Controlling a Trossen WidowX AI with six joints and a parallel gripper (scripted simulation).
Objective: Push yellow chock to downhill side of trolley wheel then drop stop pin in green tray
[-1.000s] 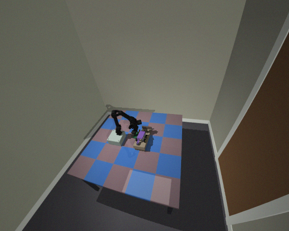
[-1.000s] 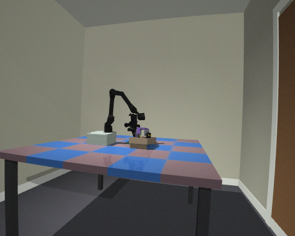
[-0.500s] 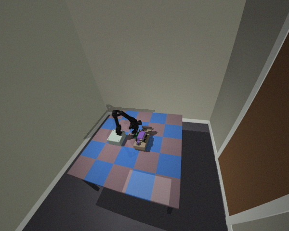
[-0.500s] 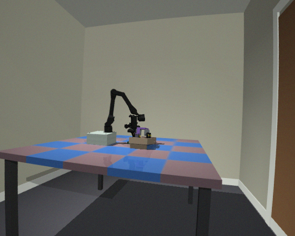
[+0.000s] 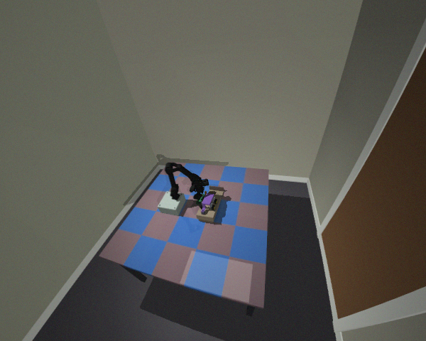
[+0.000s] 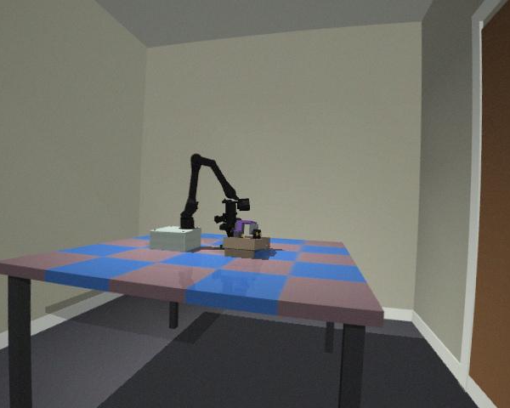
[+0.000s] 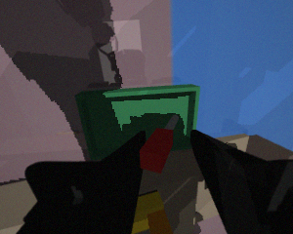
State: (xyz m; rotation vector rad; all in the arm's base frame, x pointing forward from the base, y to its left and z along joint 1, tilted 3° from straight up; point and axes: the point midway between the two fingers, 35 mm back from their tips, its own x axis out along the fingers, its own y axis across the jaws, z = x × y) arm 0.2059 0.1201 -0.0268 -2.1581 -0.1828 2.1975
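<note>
Right now the green tray is 50 mm below my gripper tip and 20 mm to the right of it. From my gripper tip the other things lie so: red-headed stop pin (right at my gripper tip); yellow chock (60 mm ahead, 40 mm above, 30 mm to the right); ramp (130 mm ahead, 110 mm to the right).
</note>
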